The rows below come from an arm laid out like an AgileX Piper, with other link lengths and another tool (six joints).
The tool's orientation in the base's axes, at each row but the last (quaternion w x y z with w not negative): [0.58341, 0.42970, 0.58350, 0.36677]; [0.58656, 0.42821, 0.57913, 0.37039]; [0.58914, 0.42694, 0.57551, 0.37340]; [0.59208, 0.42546, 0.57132, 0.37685]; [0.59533, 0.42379, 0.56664, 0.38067]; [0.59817, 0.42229, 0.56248, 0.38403]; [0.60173, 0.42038, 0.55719, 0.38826]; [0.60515, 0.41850, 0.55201, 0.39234]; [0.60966, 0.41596, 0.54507, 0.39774]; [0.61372, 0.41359, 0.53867, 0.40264]
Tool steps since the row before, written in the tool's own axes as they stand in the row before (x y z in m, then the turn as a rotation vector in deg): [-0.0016, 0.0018, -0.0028, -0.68, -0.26, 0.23]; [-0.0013, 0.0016, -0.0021, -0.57, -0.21, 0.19]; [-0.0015, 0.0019, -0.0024, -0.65, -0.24, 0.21]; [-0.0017, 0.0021, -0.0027, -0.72, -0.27, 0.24]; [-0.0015, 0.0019, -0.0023, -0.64, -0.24, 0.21]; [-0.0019, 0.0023, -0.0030, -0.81, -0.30, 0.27]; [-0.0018, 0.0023, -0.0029, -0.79, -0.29, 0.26]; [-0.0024, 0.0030, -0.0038, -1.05, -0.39, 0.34]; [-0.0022, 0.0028, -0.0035, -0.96, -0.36, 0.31]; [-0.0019, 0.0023, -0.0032, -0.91, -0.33, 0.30]
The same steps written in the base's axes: [-0.0027, -0.0006, 0.0024, 0.18, -0.74, 0.00]; [-0.0021, -0.0005, 0.0020, 0.15, -0.62, 0.00]; [-0.0024, -0.0005, 0.0024, 0.16, -0.71, 0.00]; [-0.0027, -0.0006, 0.0026, 0.18, -0.78, 0.00]; [-0.0023, -0.0006, 0.0023, 0.16, -0.70, 0.00]; [-0.0031, -0.0008, 0.0028, 0.21, -0.88, 0.00]; [-0.0030, -0.0007, 0.0027, 0.20, -0.86, 0.01]; [-0.0040, -0.0009, 0.0035, 0.26, -1.14, 0.00]; [-0.0038, -0.0009, 0.0032, 0.23, -1.05, 0.00]; [-0.0035, -0.0008, 0.0025, 0.23, -0.99, 0.01]
